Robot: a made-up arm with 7 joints.
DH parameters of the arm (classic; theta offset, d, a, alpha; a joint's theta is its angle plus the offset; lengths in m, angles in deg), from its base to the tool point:
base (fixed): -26.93 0 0.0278 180
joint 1: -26.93 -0.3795 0.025 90
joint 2: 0 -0.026 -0.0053 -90
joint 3: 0 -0.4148 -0.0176 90
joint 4: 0 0.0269 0.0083 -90
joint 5: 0 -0.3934 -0.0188 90
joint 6: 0 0.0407 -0.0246 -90
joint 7: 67.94 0 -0.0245 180
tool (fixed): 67.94 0.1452 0 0
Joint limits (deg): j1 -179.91..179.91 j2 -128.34..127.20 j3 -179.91..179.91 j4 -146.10..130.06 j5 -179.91..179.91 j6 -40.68..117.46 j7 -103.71..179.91
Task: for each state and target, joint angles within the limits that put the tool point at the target. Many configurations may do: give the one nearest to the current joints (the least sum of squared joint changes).
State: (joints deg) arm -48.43 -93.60 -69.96 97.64 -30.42 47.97 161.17
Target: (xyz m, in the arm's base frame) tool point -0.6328 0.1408 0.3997
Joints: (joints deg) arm -30.57 -94.38 -73.38 74.06 -33.16 37.01 162.07
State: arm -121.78 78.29 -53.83 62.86 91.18 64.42 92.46
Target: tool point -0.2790 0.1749 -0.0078
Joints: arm -118.00 94.06 -40.80 94.85 84.95 71.56 91.42
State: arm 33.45 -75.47 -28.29 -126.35 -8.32 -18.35 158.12
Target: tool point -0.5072 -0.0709 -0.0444
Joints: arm 28.02 -81.30 -34.23 -87.91 -7.24 -6.49 156.96
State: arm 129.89 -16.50 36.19 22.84 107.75 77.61 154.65
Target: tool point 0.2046 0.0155 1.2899
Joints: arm 157.19 -6.31 50.11 -11.92 110.57 32.04 162.32
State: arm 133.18 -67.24 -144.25 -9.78 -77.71 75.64 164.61
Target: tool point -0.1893 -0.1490 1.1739
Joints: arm 105.88 -11.58 -179.91 -42.09 -87.36 69.96 164.25
